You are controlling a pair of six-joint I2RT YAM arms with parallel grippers.
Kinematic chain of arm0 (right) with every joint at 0, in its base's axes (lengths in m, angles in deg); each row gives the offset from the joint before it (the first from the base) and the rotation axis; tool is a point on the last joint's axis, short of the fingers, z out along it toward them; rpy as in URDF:
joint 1: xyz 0 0 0.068 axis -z
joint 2: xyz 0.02 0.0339 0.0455 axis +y
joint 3: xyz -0.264 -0.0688 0 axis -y
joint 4: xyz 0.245 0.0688 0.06 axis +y
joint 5: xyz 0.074 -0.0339 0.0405 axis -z
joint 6: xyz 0.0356 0 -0.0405 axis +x
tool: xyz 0 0 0 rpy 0 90 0
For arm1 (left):
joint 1: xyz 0 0 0.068 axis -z
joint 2: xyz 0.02 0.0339 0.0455 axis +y
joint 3: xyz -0.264 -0.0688 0 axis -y
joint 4: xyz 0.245 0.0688 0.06 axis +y
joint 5: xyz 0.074 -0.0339 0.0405 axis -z
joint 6: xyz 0.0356 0 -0.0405 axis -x
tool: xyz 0 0 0 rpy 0 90 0
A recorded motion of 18 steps. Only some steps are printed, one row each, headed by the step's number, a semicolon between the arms.
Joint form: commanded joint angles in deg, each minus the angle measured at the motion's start. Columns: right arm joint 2, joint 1, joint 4, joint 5, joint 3, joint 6; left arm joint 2, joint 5, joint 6, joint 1, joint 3, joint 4.
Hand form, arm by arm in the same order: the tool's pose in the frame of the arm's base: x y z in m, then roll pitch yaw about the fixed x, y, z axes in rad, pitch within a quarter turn. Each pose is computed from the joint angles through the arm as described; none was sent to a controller.
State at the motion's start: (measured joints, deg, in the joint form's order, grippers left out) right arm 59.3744 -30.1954 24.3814 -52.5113 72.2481 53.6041; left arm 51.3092 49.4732 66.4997 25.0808 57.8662 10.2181
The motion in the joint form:
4: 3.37 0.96 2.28 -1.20 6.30 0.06; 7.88 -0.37 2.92 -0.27 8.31 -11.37
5: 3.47 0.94 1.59 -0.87 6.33 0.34; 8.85 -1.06 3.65 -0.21 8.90 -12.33
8: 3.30 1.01 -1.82 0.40 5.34 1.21; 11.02 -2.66 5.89 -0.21 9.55 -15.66
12: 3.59 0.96 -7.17 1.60 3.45 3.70; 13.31 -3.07 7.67 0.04 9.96 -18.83
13: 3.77 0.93 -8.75 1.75 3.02 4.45; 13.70 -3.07 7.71 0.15 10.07 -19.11
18: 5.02 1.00 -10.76 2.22 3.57 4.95; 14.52 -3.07 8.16 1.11 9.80 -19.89
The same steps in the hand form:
4: 0.1709 0.1285 0.4547 1.6967 0.4775 3.0852; 0.1857 -0.1155 0.4434 -1.4669 0.4647 -2.8192
5: 0.1717 0.1289 0.4557 1.6908 0.4824 3.0766; 0.1899 -0.1174 0.4451 -1.4584 0.4581 -2.8057
8: 0.1741 0.1294 0.4563 1.6644 0.5067 3.0395; 0.2003 -0.1215 0.4468 -1.4322 0.4383 -2.7713
12: 0.1801 0.1325 0.4536 1.6272 0.5093 2.9986; 0.2105 -0.1272 0.4458 -1.4153 0.4221 -2.7657
13: 0.1819 0.1336 0.4532 1.6151 0.5097 2.9901; 0.2120 -0.1284 0.4454 -1.4154 0.4214 -2.7677
18: 0.1882 0.1365 0.4552 1.5990 0.5191 2.9725; 0.2142 -0.1341 0.4418 -1.4202 0.4100 -2.7875

